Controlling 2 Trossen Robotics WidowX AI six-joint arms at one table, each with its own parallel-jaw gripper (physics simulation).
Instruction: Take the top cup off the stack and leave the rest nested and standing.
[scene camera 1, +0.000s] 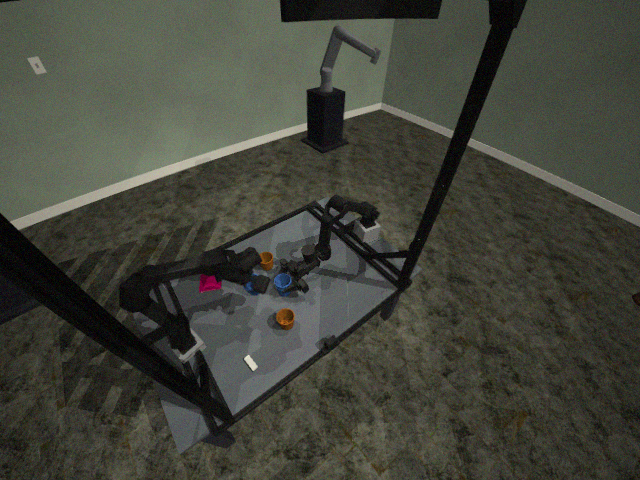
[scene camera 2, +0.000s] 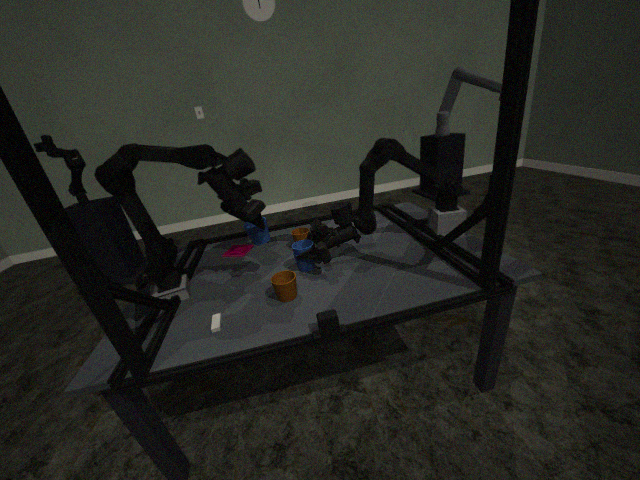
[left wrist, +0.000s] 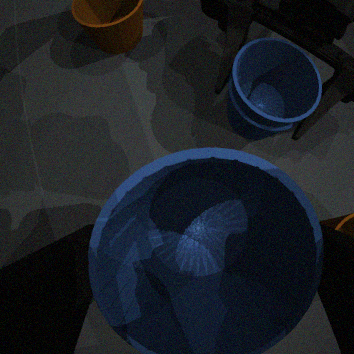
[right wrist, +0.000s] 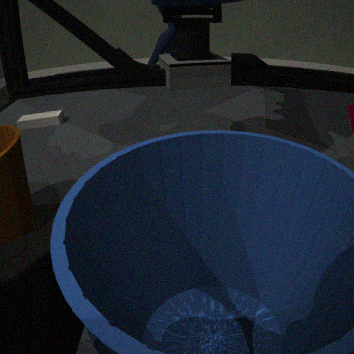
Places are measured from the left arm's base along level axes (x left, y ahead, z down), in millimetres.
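Pixels of known places: left gripper, between the fingertips: (scene camera 1: 253, 282) (scene camera 2: 258, 226) (left wrist: 205, 237); right gripper, between the fingertips: (scene camera 1: 278, 286) (scene camera 2: 295, 253) (left wrist: 255, 115) (right wrist: 215, 214); left arm's base, origin of its link: (scene camera 1: 185, 343) (scene camera 2: 169, 285) (right wrist: 192, 56); right arm's base, origin of its link: (scene camera 1: 367, 223) (scene camera 2: 446, 208).
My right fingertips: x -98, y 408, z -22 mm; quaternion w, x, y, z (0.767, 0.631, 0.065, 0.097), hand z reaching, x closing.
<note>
Ahead of a thing's pixels: the offset from my right fingertips to its top centre.
A blue cup @(dx +26, dy -99, dz -139 mm) (scene camera 1: 252, 284) (scene camera 2: 256, 232) (left wrist: 200, 185) is upright between the fingers of my left gripper (left wrist: 205, 237), which is shut on it and holds it above the table, apart from the stack. The stack of blue cups @(dx -2, dy +27, dz -27 mm) (scene camera 1: 282, 283) (scene camera 2: 303, 256) (left wrist: 275, 82) (right wrist: 210, 200) stands upright and nested to the right of the held cup in both scene views; a second rim shows below the top rim in the left wrist view. My right gripper (left wrist: 255, 115) is shut on the stack, one finger on each side. Its arm partly hides the stack in scene camera 2.
An orange cup @(dx -128, dy -80, dz -3 mm) (scene camera 1: 284, 318) (scene camera 2: 285, 286) (left wrist: 117, 32) (right wrist: 15, 185) stands in front of the stack, another orange cup @(dx +159, dy +78, dz -3 mm) (scene camera 1: 266, 260) (scene camera 2: 300, 234) behind. A pink cloth @(dx +297, dy -166, dz +56 mm) (scene camera 1: 209, 283) (scene camera 2: 238, 251) lies at the back left, a white block @(dx -135, dy -286, dz +52 mm) (scene camera 1: 250, 362) (scene camera 2: 216, 322) (right wrist: 41, 118) at the front left.
</note>
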